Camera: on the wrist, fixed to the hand. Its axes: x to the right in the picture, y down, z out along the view.
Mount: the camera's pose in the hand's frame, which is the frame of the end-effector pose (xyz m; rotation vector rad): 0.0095 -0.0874 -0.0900 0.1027 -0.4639 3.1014
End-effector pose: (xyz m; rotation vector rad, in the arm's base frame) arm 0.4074 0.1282 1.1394 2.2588 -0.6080 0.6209
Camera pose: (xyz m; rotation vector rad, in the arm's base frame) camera 0.4426 0.2475 1.1582 0.4873 2.4103 -0.6050
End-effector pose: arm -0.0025 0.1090 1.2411 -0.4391 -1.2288 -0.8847
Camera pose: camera -0.0139 -0.0118 1.2079 -1.5314 0.2020 1.9545
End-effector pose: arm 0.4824 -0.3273 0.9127 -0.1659 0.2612 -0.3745
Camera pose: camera 0.4360 -0.4212 0.8430 0.3677 -0.1897 2.6929
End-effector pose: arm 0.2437 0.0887 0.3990 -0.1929 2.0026 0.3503
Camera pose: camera 0.1881 -0.0232 0.4135 -2.6883 -0.0274 -1.5577
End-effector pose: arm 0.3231 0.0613 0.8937 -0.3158 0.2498 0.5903
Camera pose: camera 0.3688 -0.0350 0.8268 -0.5251 -0.0649 -2.5603
